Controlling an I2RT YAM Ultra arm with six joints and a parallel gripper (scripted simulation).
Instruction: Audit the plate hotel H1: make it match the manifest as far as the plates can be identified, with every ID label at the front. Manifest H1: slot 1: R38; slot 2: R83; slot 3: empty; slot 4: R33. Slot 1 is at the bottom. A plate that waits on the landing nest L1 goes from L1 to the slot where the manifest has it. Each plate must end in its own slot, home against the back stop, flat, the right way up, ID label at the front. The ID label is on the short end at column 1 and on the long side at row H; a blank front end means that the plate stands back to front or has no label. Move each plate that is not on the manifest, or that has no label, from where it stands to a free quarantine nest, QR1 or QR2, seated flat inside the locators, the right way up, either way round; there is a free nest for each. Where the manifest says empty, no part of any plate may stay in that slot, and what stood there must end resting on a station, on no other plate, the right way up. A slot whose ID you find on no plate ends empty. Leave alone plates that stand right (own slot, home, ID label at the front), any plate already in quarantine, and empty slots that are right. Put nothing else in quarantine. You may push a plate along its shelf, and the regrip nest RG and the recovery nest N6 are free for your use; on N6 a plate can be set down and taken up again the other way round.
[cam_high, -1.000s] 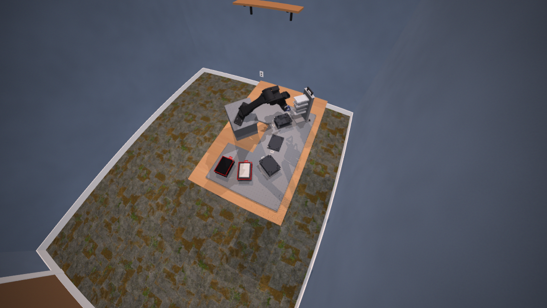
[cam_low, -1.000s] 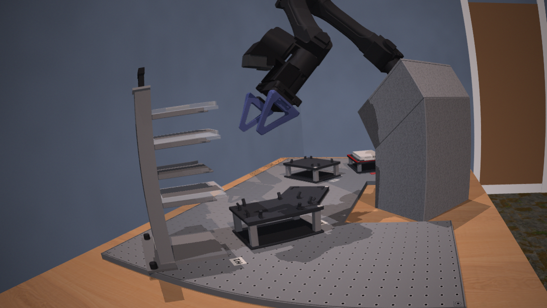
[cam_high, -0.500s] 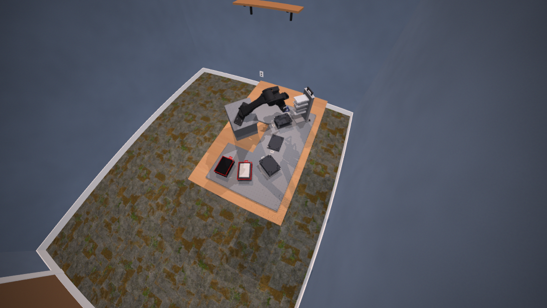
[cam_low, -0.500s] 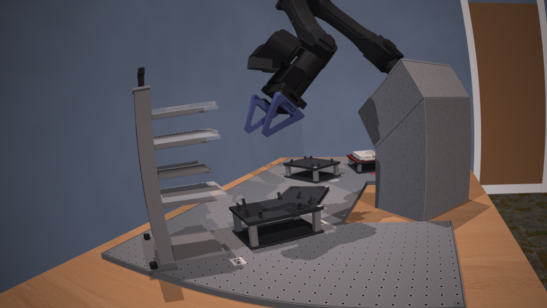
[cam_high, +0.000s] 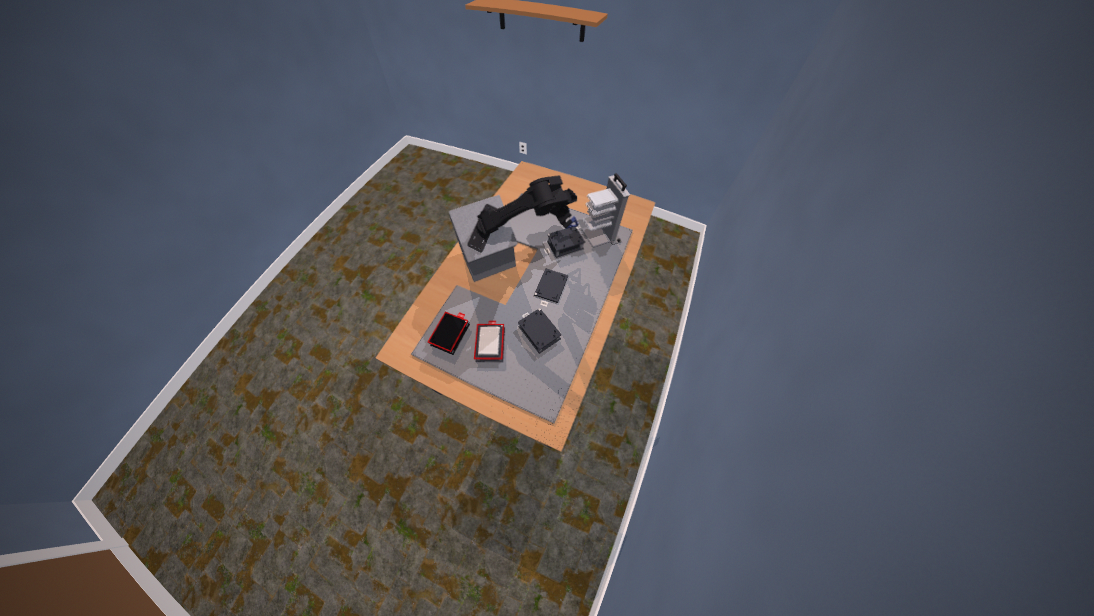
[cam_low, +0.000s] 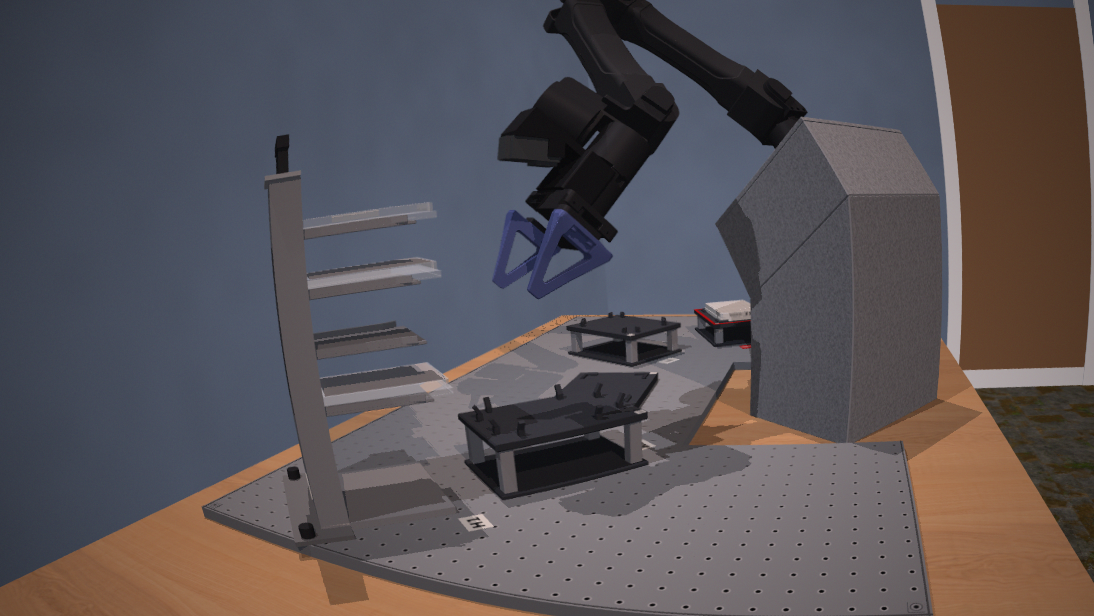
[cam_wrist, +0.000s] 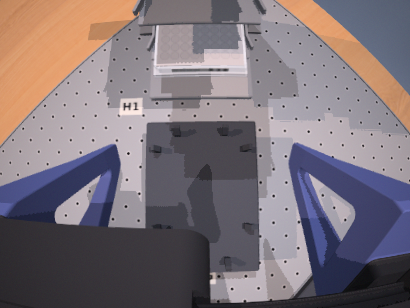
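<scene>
Right now my hand is 140 mm above the regrip nest RG, 20 mm past it and 10 mm to the left of it. Also, from my hand: plate hotel H1: 190 mm ahead, 140 mm to the left, 40 mm below; flat nest N6: 280 mm to the right, 190 mm below, 30 mm behind; H1 tag: 200 mm below, 140 mm to the left, 20 mm ahead.
</scene>
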